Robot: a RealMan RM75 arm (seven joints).
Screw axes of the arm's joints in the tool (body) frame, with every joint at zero. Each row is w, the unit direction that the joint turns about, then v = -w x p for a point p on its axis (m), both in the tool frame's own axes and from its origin. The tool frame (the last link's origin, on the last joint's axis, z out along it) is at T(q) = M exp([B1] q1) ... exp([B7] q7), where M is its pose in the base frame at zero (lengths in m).
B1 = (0, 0, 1, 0, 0, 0)
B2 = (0, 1, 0, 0.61, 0, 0)
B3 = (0, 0, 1, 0, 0, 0)
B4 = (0, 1, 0, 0.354, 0, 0)
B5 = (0, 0, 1, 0, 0, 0)
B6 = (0, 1, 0, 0.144, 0, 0)
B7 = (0, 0, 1, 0, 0, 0)
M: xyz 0 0 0.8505 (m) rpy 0 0 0 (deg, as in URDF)
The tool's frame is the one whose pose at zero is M.
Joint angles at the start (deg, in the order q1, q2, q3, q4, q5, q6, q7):
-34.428, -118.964, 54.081, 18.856, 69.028, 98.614, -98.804
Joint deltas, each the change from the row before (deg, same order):
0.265, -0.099, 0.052, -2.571, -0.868, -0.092, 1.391
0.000, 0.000, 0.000, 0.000, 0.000, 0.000, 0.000
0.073, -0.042, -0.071, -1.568, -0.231, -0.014, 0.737
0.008, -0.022, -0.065, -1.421, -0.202, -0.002, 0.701
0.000, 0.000, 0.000, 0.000, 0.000, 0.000, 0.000
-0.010, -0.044, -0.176, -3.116, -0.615, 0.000, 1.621
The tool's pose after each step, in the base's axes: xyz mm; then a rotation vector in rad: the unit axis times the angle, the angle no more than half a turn. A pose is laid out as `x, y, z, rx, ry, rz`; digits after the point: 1 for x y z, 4 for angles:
-196.1, 328.3, -5.1, 2.2459, 1.1914, 1.7174
-196.1, 328.3, -5.1, 2.2459, 1.1914, 1.7174
-199.3, 325.9, -8.4, 2.2329, 1.2165, 1.7255
-202.0, 323.9, -11.3, 2.2221, 1.2372, 1.7321
-202.0, 323.9, -11.3, 2.2221, 1.2372, 1.7321
-207.4, 319.5, -17.2, 2.1988, 1.2811, 1.7510

